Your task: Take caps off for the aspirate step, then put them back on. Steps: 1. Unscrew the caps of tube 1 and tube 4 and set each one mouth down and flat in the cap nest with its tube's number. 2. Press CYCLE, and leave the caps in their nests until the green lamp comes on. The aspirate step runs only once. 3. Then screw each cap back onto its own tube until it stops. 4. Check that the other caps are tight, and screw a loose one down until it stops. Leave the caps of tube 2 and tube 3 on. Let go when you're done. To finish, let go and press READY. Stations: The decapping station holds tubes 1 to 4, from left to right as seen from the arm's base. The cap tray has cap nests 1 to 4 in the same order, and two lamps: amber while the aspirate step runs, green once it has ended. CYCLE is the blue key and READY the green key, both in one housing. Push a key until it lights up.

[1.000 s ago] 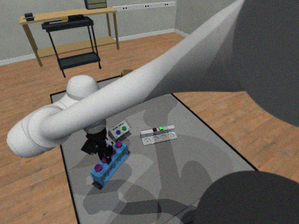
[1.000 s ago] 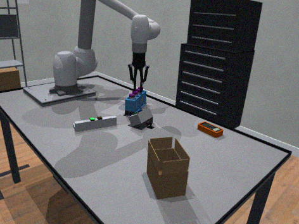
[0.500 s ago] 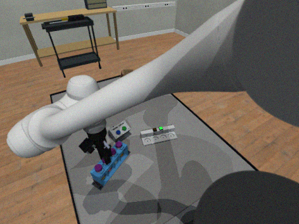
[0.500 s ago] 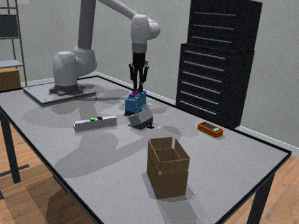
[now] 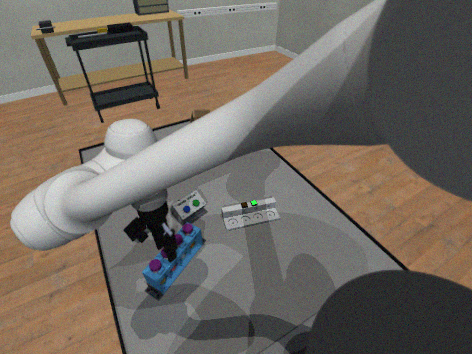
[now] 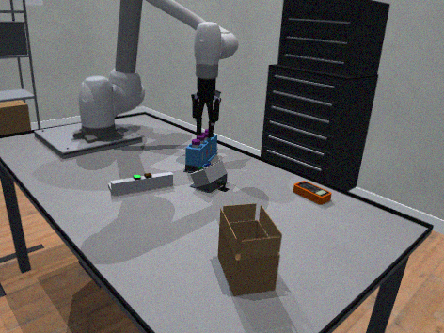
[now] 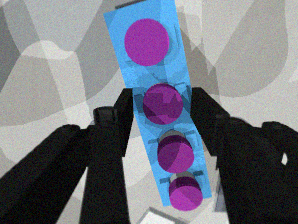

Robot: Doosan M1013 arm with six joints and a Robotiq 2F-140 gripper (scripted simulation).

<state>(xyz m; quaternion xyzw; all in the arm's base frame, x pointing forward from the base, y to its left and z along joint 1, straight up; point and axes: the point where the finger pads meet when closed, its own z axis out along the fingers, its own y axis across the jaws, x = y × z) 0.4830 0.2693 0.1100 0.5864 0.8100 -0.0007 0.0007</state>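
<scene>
Now: hand 30 mm past the purple cap, 40 mm to the right of it and 30 mm above it. From my hand the other things lie so: grey key housing: 200 mm ahead, 140 mm to the right, 90 mm below; green ready key: 190 mm ahead, 170 mm to the right, 70 mm below; blue cycle key: 180 mm ahead, 120 mm to the right, 70 mm below.
</scene>
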